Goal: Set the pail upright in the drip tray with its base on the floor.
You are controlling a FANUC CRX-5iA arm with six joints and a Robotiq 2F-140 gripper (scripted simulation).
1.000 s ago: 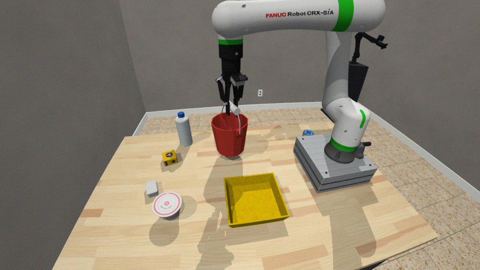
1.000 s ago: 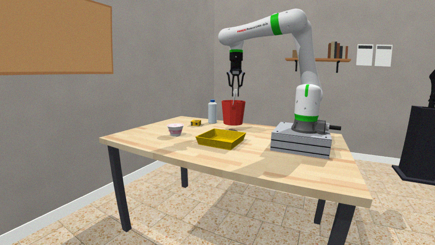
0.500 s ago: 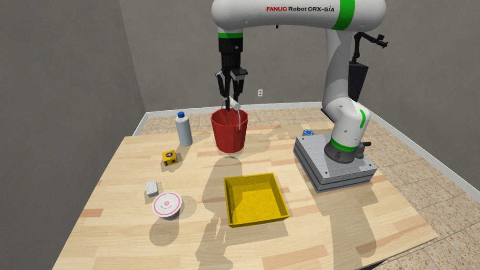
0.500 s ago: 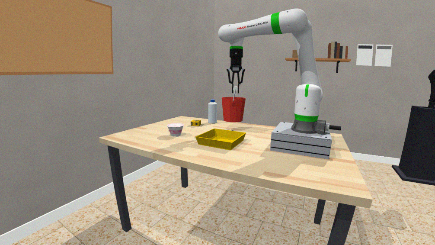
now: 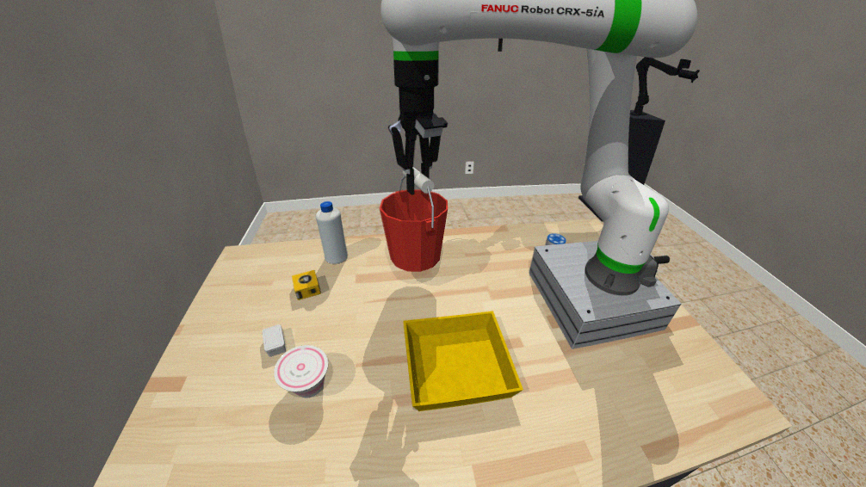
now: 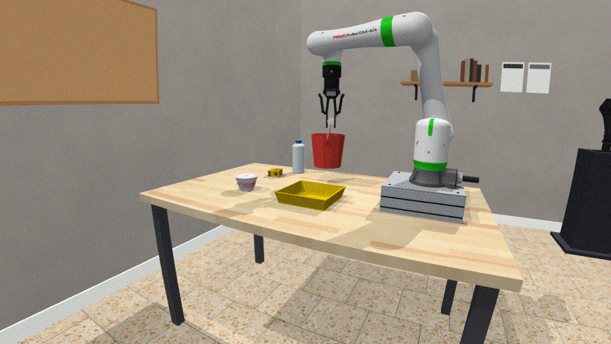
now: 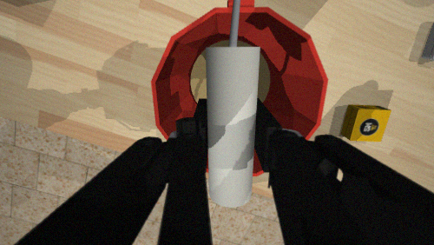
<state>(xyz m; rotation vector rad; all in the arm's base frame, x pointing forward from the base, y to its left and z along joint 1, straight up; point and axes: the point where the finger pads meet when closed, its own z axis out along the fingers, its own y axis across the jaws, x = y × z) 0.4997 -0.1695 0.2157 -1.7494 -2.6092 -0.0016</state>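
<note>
Right now the pail handle is 30 mm below my hand. Round my hand: yellow drip tray: 60 mm behind, 310 mm to the left, 300 mm below; red pail: 10 mm ahead, 90 mm below; white bottle: 260 mm ahead, 130 mm to the right, 220 mm below.
</note>
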